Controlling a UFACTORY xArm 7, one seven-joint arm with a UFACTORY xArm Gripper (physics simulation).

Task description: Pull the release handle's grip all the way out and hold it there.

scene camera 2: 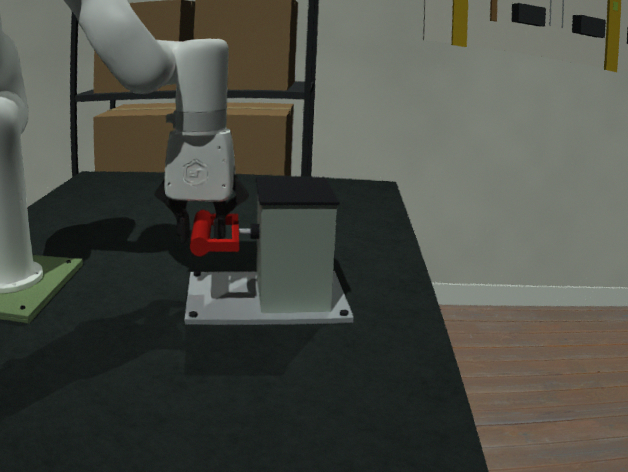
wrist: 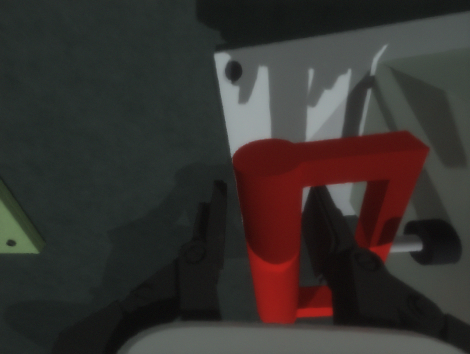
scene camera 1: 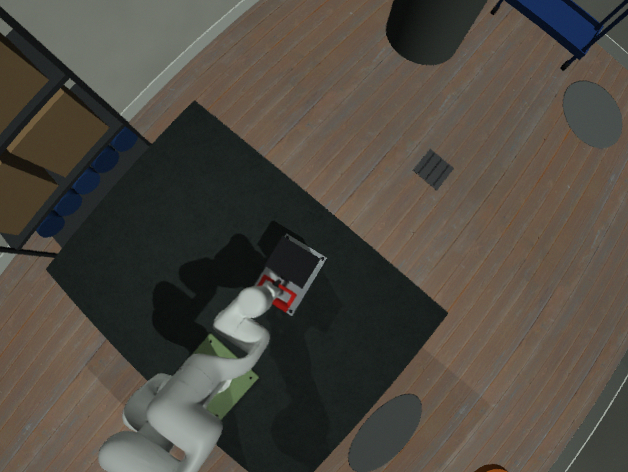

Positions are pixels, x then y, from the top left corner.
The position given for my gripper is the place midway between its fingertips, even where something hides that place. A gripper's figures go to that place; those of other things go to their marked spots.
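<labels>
A base plate (scene camera 2: 214, 298) is 0.91 m from the lens. My gripper (scene camera 2: 201, 241) is there in the scene as well, and it too is 0.91 m from the lens.
</labels>
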